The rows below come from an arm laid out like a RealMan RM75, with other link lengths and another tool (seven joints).
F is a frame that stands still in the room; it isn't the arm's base.
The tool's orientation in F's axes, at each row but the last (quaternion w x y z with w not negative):
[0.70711 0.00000 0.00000 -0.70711]
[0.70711 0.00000 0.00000 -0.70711]
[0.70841 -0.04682 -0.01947 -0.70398]
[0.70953 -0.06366 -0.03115 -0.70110]
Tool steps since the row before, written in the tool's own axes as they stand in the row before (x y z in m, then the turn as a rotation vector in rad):
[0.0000 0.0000 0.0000 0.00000 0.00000 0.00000]
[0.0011 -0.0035 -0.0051 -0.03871 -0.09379 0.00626]
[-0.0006 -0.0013 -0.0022 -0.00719 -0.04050 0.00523]
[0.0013 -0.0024 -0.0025 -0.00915 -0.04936 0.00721]
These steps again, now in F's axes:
[0.0000 0.0000 0.0000 0.00000 0.00000 0.00000]
[-0.0035 -0.0011 -0.0051 -0.09379 0.03871 0.00626]
[-0.0014 0.0004 -0.0022 -0.04033 0.00747 0.00611]
[-0.0025 -0.0016 -0.0022 -0.04912 0.00960 0.00822]

